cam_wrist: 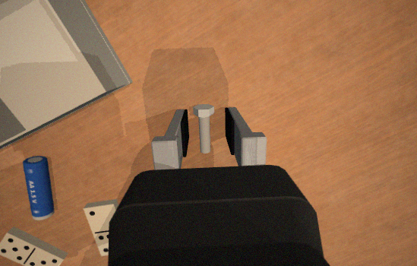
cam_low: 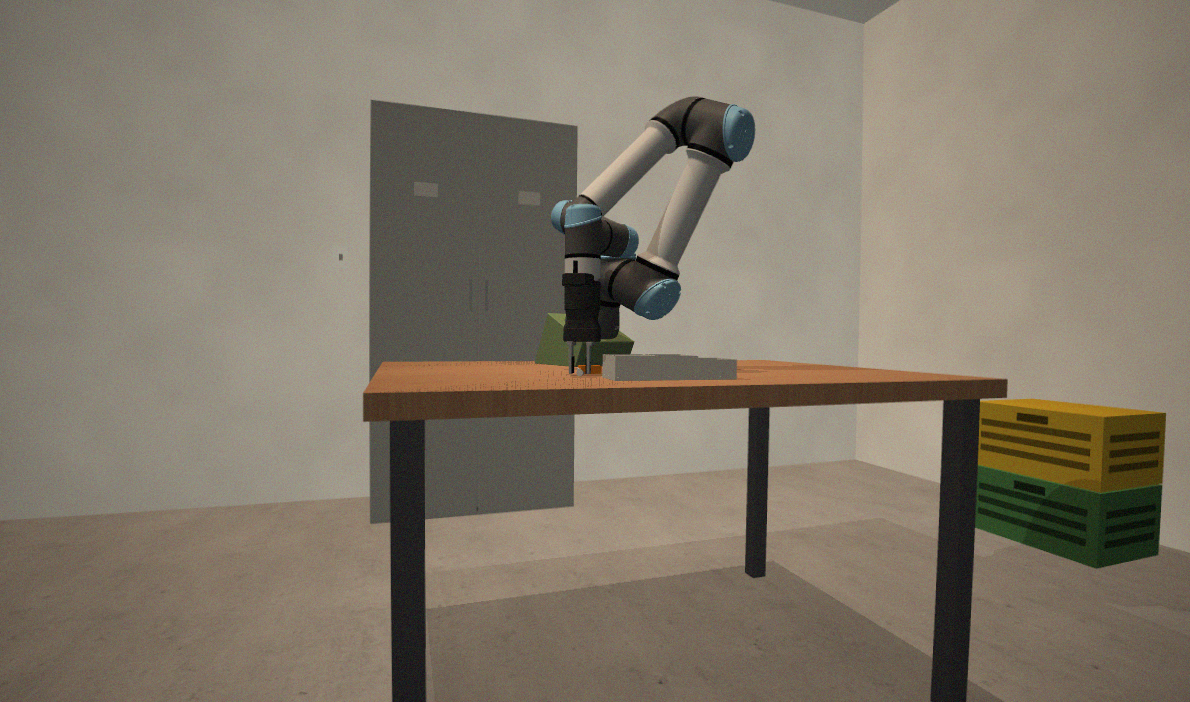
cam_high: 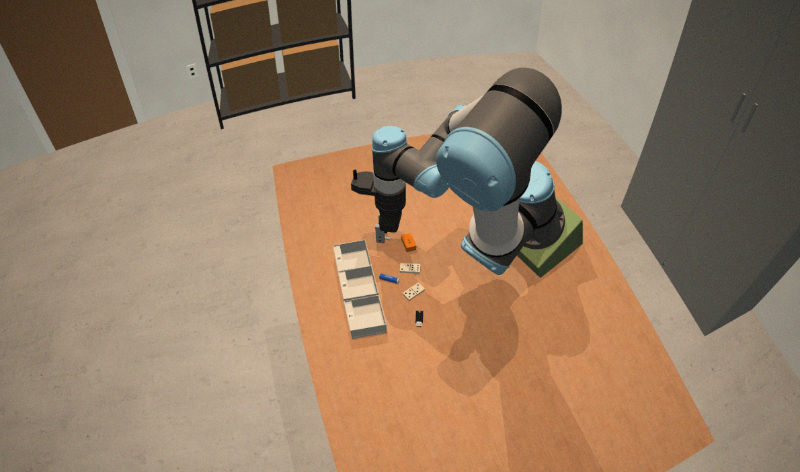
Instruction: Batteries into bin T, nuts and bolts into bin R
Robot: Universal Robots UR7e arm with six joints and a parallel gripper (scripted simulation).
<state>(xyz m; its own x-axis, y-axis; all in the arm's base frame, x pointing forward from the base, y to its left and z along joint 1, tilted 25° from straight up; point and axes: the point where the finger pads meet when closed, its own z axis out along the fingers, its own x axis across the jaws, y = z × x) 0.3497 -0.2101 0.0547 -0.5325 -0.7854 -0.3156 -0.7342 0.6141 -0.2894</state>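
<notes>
Now: the grey bolt 20 mm below my hand. Round my hand: blue cylindrical battery (40 mm ahead, 130 mm to the left, 20 mm below); orange 9 V battery (60 mm behind, 40 mm to the left, 10 mm below); grey bin row (120 mm ahead, 140 mm to the left).
</notes>
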